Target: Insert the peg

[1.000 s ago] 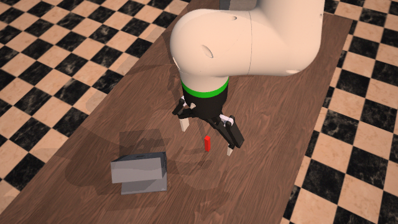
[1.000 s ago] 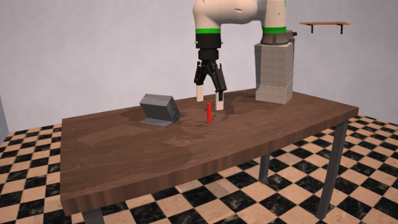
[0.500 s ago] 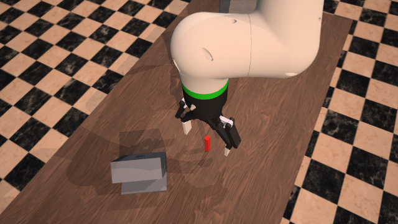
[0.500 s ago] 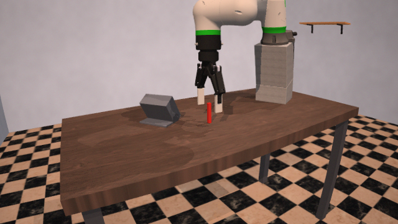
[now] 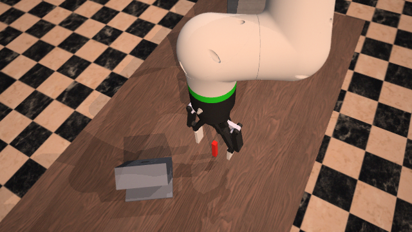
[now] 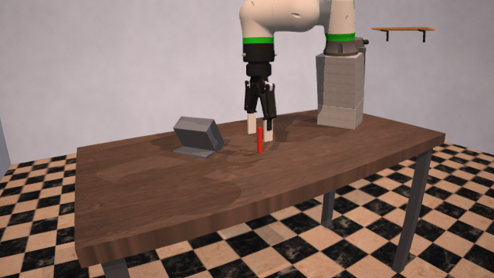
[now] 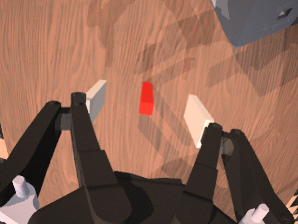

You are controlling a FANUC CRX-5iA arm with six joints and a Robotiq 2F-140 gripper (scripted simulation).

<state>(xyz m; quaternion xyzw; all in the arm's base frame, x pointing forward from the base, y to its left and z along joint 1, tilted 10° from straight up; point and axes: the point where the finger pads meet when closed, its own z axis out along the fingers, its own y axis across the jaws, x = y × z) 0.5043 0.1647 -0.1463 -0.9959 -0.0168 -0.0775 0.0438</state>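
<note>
Right now my hand is 4 cm above the peg.
</note>
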